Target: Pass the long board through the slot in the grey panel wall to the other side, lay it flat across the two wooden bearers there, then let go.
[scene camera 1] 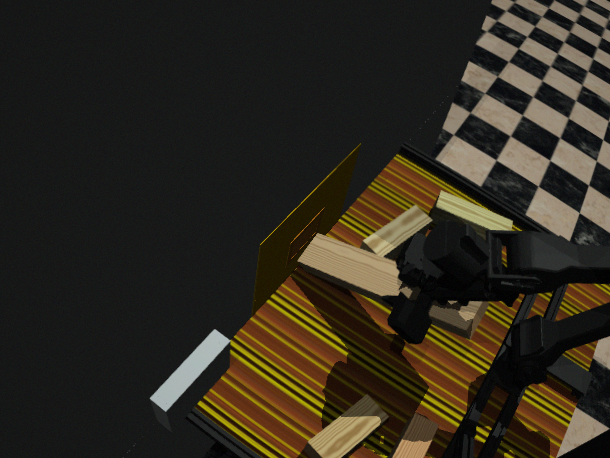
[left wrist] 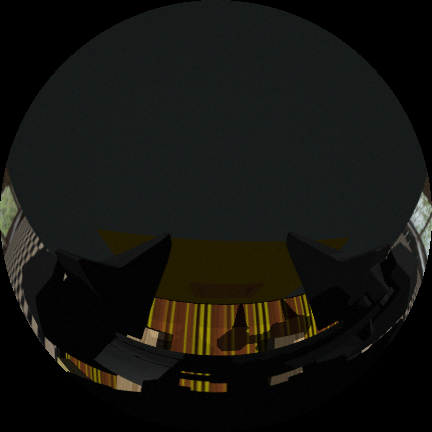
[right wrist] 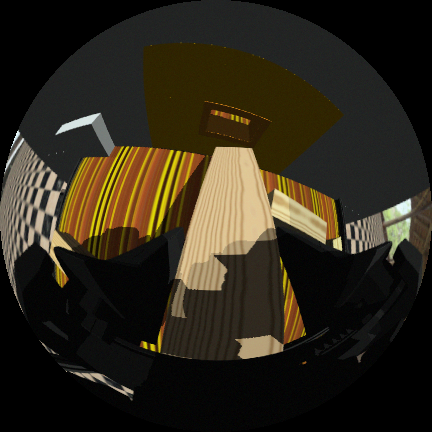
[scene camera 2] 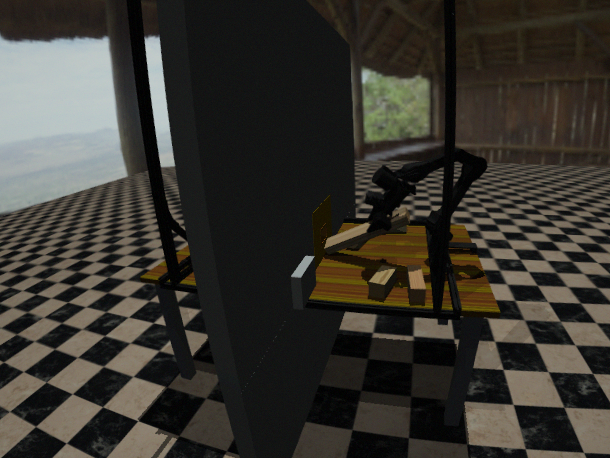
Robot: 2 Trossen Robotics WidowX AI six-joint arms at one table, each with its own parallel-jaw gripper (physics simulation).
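Places are measured from the left arm's base along level axes (x right, y ahead, z up), in centimetres.
Where they show: left gripper, fingertip midpoint: (left wrist: 230,239); right gripper, fingertip midpoint: (scene camera 1: 393,280) (right wrist: 230,232) (scene camera 2: 367,226); right arm's base, link origin: (scene camera 1: 510,374).
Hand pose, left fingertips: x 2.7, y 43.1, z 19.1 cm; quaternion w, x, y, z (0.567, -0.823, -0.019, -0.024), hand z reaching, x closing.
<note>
After its pixels a point has its place.
The long board (scene camera 1: 350,265) @(z 6.6, x 3.4, y 57.4 cm) (scene camera 2: 350,239) @(z 6.0, x 6.1, y 59.0 cm) (right wrist: 230,200) @(z 8.8, x 3.9, y 61.9 cm) is held above the striped table, tilted with its end nearest the wall lower. That end is close to the grey panel wall (scene camera 1: 150,150) @(z 50.0, x 35.2, y 48.2 cm) (scene camera 2: 270,150) @(z 43.3, x 47.6, y 48.2 cm) (right wrist: 380,160) @(z 20.3, x -28.3, y 48.2 cm), below the slot (right wrist: 204,127) @(z 5.0, x 7.6, y 48.4 cm) in the right wrist view, not in it. My right gripper (scene camera 1: 407,287) @(z 10.5, x 4.2, y 65.0 cm) (scene camera 2: 378,225) @(z 10.5, x 4.2, y 65.0 cm) (right wrist: 230,232) @(z 10.5, x 4.2, y 65.0 cm) is shut on the board. My left gripper (left wrist: 230,239) @(z 19.1, x 2.7, y 43.1 cm) is open and empty on the other side, facing the wall and slot (left wrist: 193,290) @(z 6.8, x -1.0, y 43.0 cm). Two wooden bearers (left wrist: 151,336) @(z 1.9, x -8.0, y 34.3 cm) (left wrist: 288,342) @(z 1.9, x 15.3, y 32.8 cm) lie there, partly hidden by the gripper.
A yellow plate (scene camera 1: 277,255) @(z 10.5, x 12.0, y 48.4 cm) (scene camera 2: 318,230) @(z 10.6, x 10.7, y 48.4 cm) (right wrist: 175,80) @(z 12.8, x 12.7, y 48.3 cm) surrounds the slot. A pale block (scene camera 1: 190,370) @(z 8.1, x 34.4, y 49.8 cm) (scene camera 2: 302,285) @(z 5.4, x 41.0, y 51.4 cm) (right wrist: 82,123) @(z 8.1, x 30.0, y 50.7 cm) stands by the wall. Wood blocks (scene camera 1: 397,230) @(z 3.1, x -11.5, y 59.5 cm) (scene camera 1: 475,212) @(z 2.8, x -27.0, y 70.2 cm) (scene camera 1: 347,427) @(z 2.8, x 25.7, y 72.1 cm) (scene camera 1: 415,442) @(z 2.5, x 21.7, y 82.2 cm) lie on the table. A dark frame post (scene camera 2: 450,100) @(z 53.2, x 37.4, y 88.6 cm) rises at the table's edge.
</note>
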